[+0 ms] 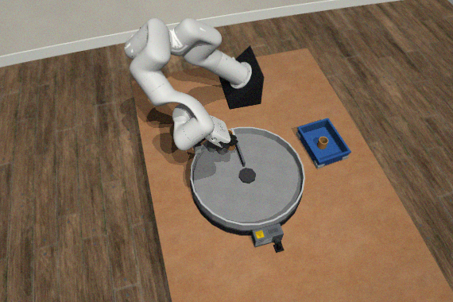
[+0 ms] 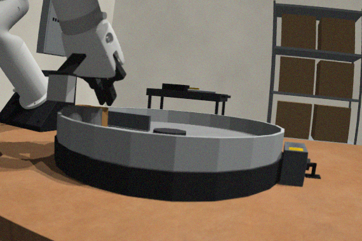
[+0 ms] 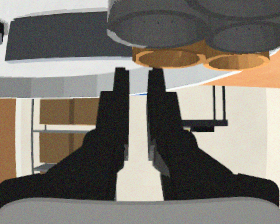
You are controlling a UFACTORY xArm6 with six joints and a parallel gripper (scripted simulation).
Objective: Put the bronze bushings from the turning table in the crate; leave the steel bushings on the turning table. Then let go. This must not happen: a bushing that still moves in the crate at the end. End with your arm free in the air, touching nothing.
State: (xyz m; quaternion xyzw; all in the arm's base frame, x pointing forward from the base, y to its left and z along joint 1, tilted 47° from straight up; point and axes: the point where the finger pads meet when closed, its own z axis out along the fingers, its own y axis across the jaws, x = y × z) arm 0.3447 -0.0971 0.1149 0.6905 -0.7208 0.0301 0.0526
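Now: hand 380 mm to the right of the blue crate, 100 mm above it and 50 mm short of it. From my hand the other things lie so: turning table 150 mm ahead, 70 mm below, 20 mm to the left.
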